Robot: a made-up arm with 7 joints.
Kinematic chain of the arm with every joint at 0, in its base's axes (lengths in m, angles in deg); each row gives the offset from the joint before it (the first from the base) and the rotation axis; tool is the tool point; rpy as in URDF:
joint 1: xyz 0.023 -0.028 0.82 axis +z
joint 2: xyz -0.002 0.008 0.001 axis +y
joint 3: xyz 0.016 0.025 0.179 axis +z
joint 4: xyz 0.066 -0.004 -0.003 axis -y
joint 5: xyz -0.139 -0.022 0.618 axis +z
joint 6: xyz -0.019 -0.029 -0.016 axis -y
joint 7: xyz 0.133 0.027 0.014 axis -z
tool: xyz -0.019 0 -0.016 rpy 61.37 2.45 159.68
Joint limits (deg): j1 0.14..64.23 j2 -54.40..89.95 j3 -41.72..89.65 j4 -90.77..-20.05 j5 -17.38..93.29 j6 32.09..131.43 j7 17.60..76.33
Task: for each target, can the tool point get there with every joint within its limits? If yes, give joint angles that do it. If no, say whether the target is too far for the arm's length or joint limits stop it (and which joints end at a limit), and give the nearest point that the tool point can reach.
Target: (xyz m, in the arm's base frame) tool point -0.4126 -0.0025 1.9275
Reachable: no: too far | nearest point -0.3294 -0.0065 1.7084 | short by 0.234 m
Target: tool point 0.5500 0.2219 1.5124
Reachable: yes | joints 12.15 21.67 23.42 -25.61 15.53 60.60 22.05
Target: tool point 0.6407 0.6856 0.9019
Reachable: yes | joints 22.69 63.55 55.60 -46.91 19.28 93.42 64.68
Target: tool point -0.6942 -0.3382 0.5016
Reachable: no: joint limits stop it (at a limit: joint 1, joint 2, joint 3, joint 6, joint 7) | nearest point -0.7973 0.0077 0.9957 | short by 0.612 m
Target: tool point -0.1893 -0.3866 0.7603
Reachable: no: joint limits stop it (at a limit: joint 1, joint 2, joint 3, joint 4, joint 6, joint 7) | nearest point -0.4677 -0.5769 1.2819 | short by 0.621 m
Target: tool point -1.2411 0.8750 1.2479
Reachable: no: too far | nearest point -0.6836 0.4768 1.1516 | short by 0.692 m
